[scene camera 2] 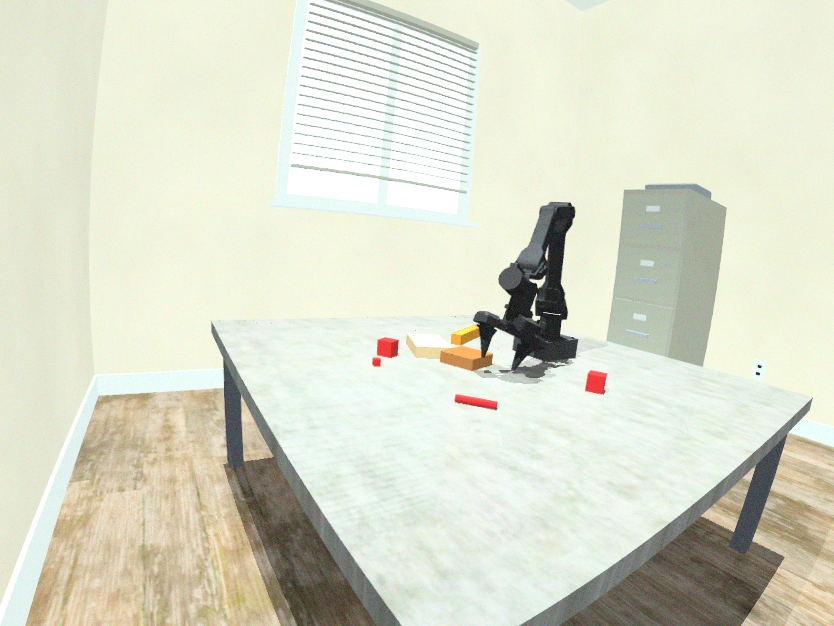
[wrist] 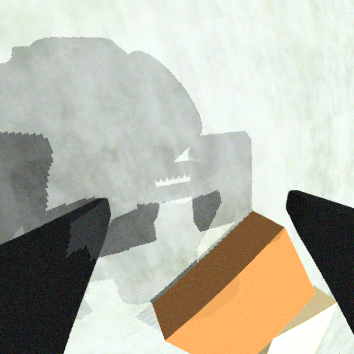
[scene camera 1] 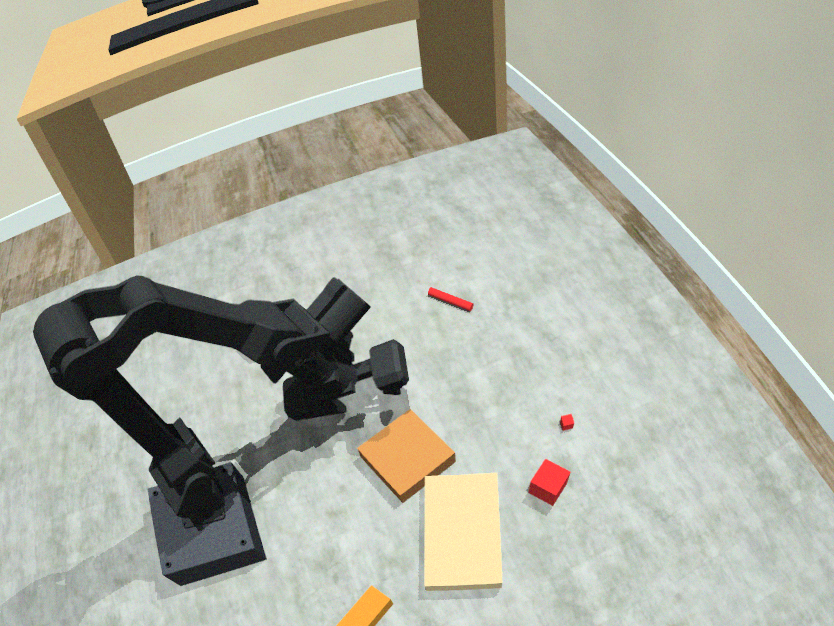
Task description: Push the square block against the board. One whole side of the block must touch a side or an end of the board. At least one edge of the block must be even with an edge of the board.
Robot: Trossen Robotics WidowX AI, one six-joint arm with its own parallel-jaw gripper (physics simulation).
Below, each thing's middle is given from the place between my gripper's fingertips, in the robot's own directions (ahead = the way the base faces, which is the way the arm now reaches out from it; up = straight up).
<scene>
My gripper is now 20 mm short of the square orange-brown block (scene camera 1: 403, 453), 100 mm to the left of it and 10 mm above it. Round my hand: pale tan board (scene camera 1: 462, 529) 50 mm ahead, 240 mm to the right, 10 mm below.
</scene>
